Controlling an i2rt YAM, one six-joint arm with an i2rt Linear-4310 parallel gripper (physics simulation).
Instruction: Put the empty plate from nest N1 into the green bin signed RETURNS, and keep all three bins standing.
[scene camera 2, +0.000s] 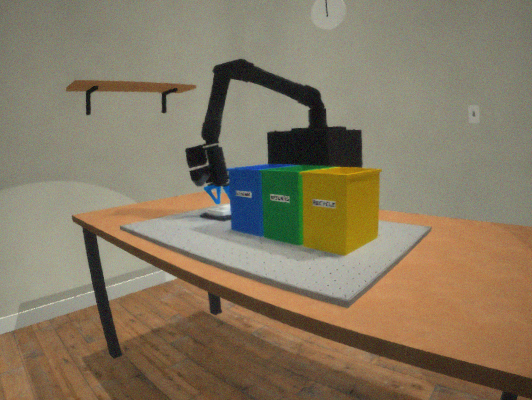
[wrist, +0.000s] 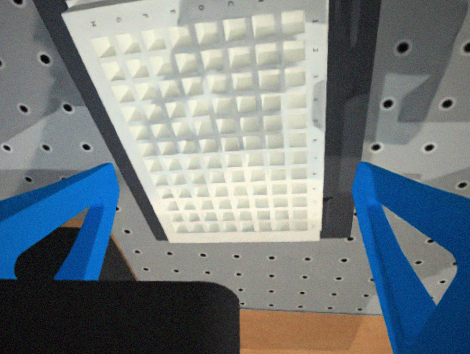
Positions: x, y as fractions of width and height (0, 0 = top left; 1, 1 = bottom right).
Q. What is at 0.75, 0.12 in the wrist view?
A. A dark nest.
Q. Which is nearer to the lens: the yellow bin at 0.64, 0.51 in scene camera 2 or the green bin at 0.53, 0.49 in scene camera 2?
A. The yellow bin.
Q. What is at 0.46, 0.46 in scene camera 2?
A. A blue bin.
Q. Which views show the yellow bin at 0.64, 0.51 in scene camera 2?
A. Scene camera 2 only.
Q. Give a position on a white plate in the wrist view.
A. At 0.47, 0.33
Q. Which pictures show the green bin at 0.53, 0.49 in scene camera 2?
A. Scene camera 2 only.
